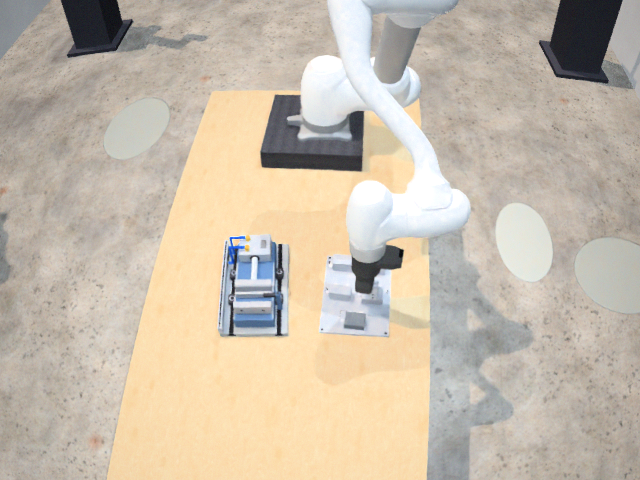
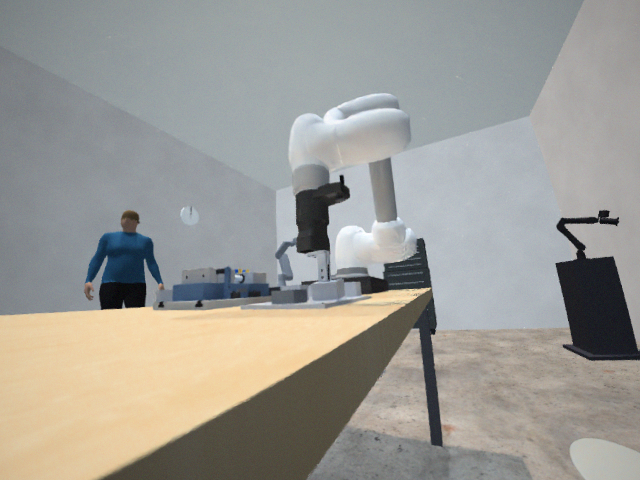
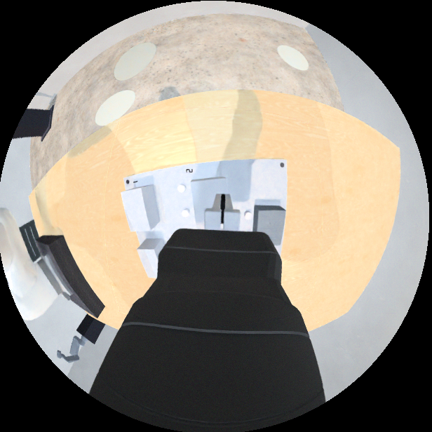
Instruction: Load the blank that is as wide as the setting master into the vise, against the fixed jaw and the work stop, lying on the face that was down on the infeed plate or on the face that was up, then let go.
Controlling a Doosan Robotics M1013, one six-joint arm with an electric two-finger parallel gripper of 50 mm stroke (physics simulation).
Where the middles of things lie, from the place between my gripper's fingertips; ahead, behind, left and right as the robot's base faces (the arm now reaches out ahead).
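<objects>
Blue vise (image 1: 241,320), from my hand: 330 mm to the right, 40 mm behind, 10 mm below. Dark grey block (image 3: 269,219), from my hand: 60 mm ahead, 50 mm to the right, 30 mm below. Infeed plate (image 1: 377,316), from my hand: 40 mm to the right, 40 mm below, 30 mm behind. Going by their middles, blue vise farthest from my hand of the things named here.
</objects>
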